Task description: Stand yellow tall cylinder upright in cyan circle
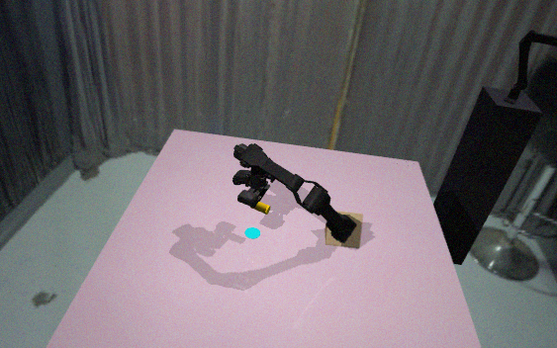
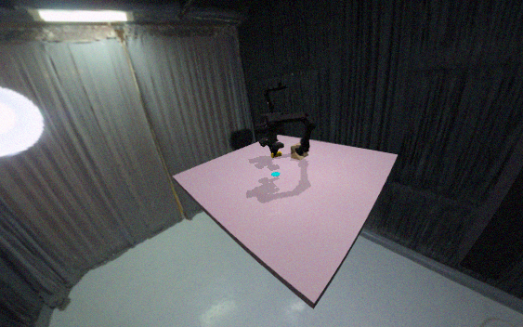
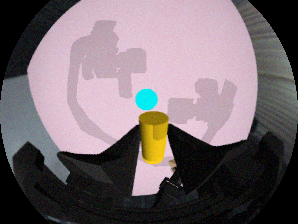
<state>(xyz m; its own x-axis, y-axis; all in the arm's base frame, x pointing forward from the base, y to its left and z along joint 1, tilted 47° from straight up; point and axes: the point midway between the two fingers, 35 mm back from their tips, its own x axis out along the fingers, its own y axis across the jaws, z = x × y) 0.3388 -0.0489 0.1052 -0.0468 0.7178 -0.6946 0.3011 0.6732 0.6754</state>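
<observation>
My gripper tip is now 140 mm above the cyan circle. The rest, counted from my gripper tip: yellow tall cylinder (20 mm behind, 10 mm to the left).
</observation>
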